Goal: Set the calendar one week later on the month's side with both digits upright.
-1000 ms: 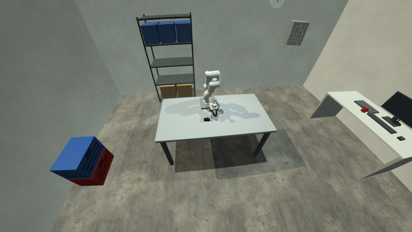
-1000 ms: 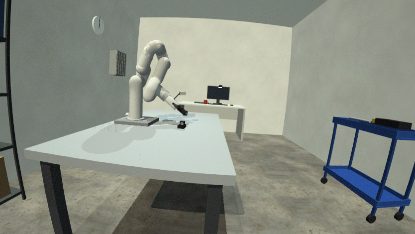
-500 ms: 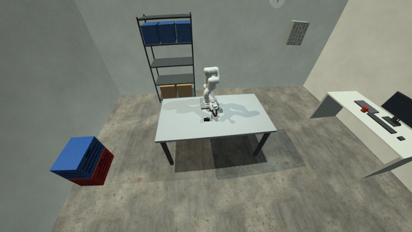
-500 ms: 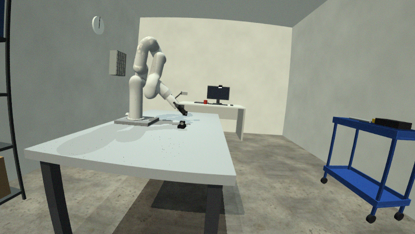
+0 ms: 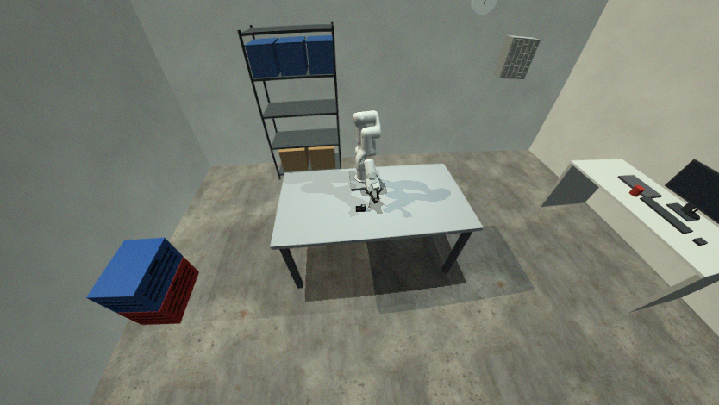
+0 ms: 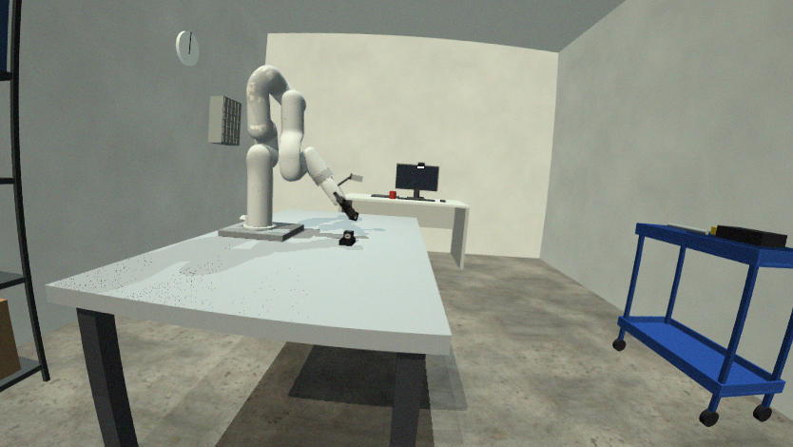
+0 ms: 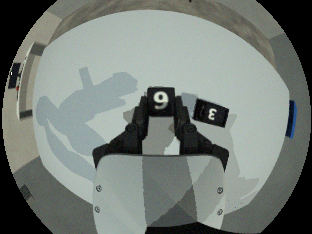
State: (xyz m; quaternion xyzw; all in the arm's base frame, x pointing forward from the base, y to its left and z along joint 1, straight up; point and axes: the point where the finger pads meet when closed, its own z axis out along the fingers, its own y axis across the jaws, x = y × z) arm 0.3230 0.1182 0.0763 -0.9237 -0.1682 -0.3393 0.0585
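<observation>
My hand is 10 mm short of the cube, 10 mm to the right of it and 10 mm above it.
</observation>
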